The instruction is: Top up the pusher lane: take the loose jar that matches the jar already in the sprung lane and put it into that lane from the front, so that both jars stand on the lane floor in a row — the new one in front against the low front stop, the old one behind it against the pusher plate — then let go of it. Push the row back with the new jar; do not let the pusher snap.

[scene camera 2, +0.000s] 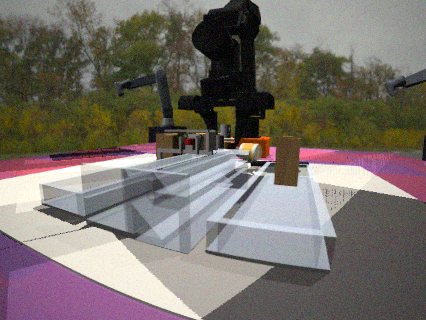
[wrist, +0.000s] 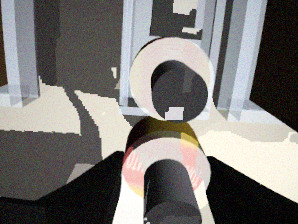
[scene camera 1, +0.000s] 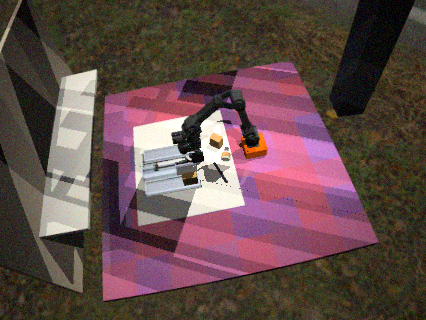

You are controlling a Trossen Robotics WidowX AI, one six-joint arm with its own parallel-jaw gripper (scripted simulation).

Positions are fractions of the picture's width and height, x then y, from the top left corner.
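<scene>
My gripper (scene camera 2: 0.53, 0.45) is there for me to see, and the wrist view has a sight of it as well, with the gripper (wrist: 0.55, 0.72) showing there.
</scene>
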